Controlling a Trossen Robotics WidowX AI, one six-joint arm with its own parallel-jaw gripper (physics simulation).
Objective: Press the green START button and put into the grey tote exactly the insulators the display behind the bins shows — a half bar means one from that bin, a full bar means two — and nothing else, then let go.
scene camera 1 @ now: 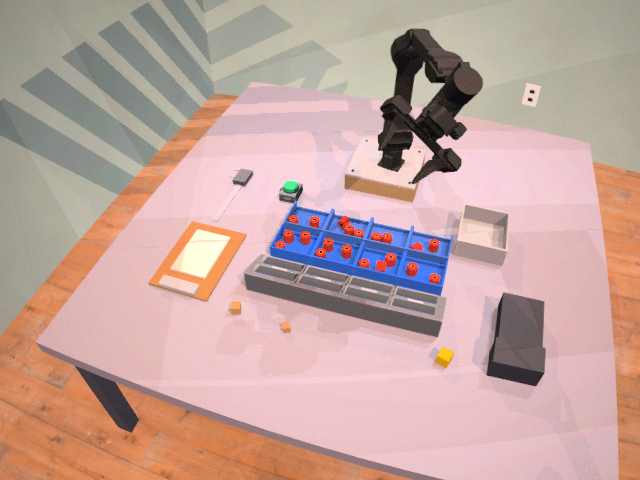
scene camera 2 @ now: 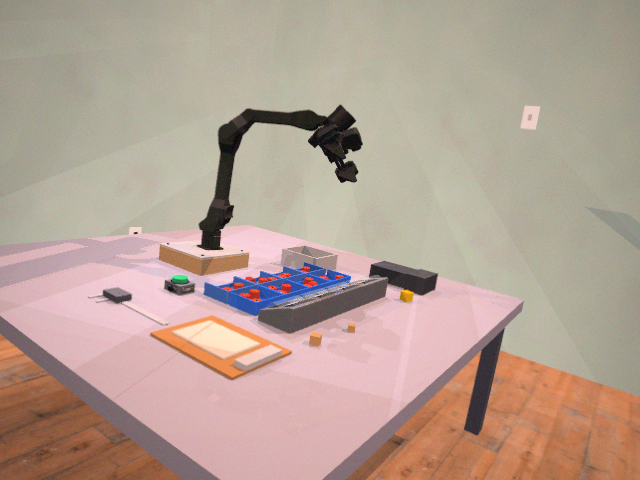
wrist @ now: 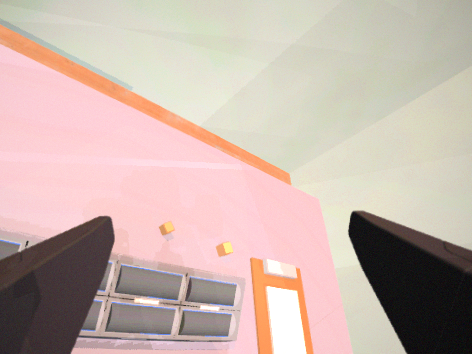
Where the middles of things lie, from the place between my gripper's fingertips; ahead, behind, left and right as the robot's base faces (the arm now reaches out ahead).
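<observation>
Grey tote [scene camera 1: 483, 233]: my gripper 170 mm to the right of it, 280 mm past it, 340 mm above it. Dark box [scene camera 1: 517, 354]: far below my hand, far to the left of it.
</observation>
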